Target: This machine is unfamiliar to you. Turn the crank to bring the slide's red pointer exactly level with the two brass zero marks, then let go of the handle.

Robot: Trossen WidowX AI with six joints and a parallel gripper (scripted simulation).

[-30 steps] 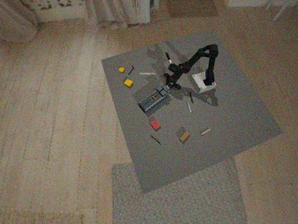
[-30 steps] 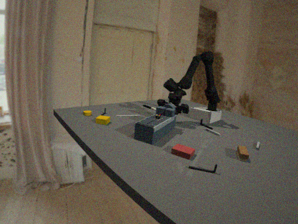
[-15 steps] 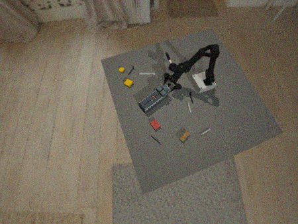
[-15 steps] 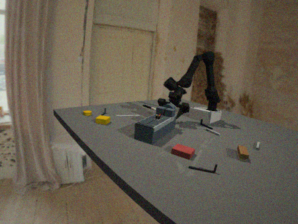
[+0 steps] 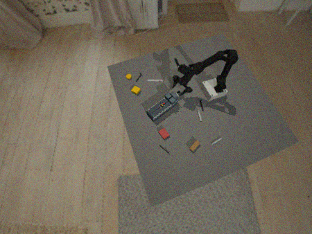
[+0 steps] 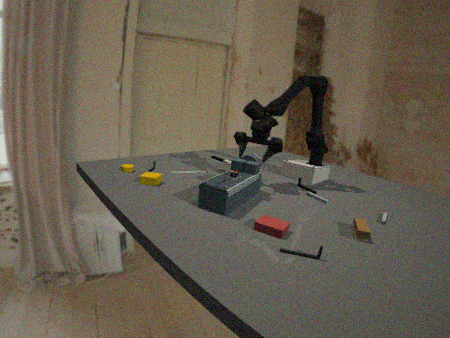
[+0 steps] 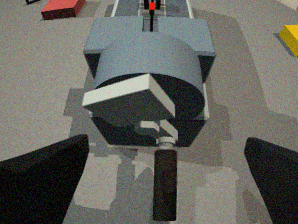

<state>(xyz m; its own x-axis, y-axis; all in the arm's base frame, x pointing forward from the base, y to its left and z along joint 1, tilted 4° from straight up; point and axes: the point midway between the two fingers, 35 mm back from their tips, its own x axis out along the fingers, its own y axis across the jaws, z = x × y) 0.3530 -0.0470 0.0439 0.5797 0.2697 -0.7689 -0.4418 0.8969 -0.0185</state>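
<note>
Now: the dark handle 2 cm behind my gripper tip, 1 cm to the right of it and 4 cm below it. The rest, counted from my gripper tip: red pointer: 12 cm ahead, 7 cm to the left, 2 cm below; then yellow block: 32 cm ahead, 15 cm to the right, 9 cm below; then red block: 18 cm ahead, 30 cm to the left, 9 cm below.
</note>
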